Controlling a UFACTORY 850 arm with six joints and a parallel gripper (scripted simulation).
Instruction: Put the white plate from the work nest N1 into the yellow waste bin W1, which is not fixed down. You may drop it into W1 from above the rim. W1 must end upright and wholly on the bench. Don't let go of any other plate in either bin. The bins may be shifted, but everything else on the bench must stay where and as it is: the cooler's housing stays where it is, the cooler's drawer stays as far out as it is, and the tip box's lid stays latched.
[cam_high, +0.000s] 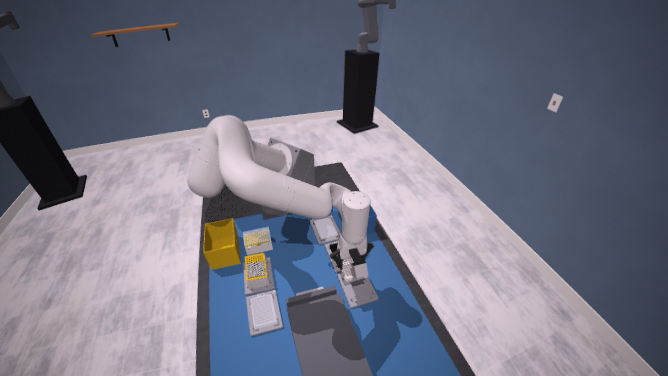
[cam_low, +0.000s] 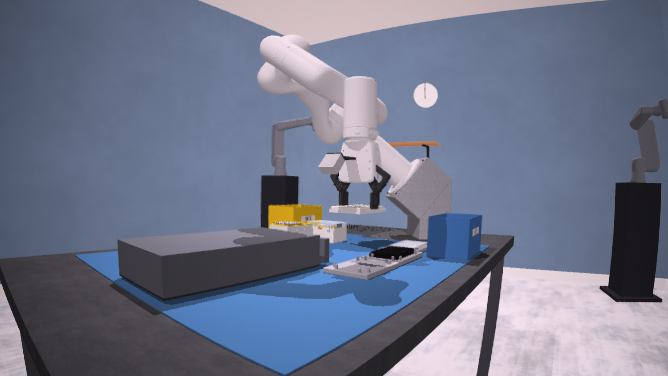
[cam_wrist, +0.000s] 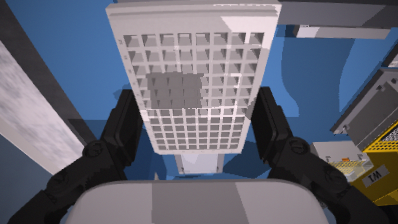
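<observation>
My gripper is now 44 cm past the yellow waste bin W1, 39 cm to the left of it and 12 cm above it. Also, from my hand: grey work nest 15 cm below, 3 cm ahead, 2 cm to the left; white plate 1 cm below; black plate 14 cm below, 14 cm behind, 6 cm to the left.
</observation>
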